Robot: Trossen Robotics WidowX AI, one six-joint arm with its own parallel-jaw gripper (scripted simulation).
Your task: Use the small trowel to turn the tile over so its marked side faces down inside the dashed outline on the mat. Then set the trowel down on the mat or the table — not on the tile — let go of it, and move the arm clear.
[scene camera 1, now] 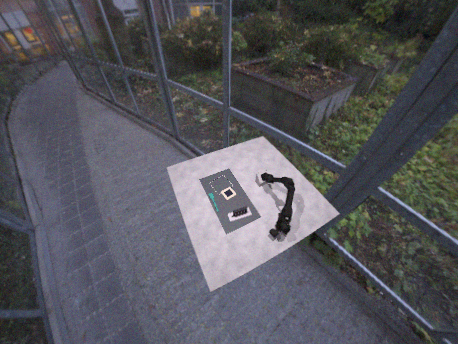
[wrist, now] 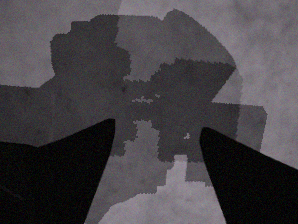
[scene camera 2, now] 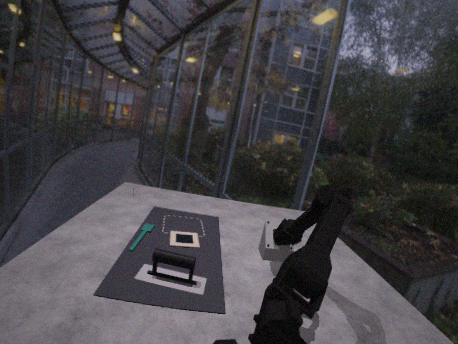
Scene:
The same spot on a dark mat: (scene camera 1: 241, 200) is (scene camera 2: 201, 260).

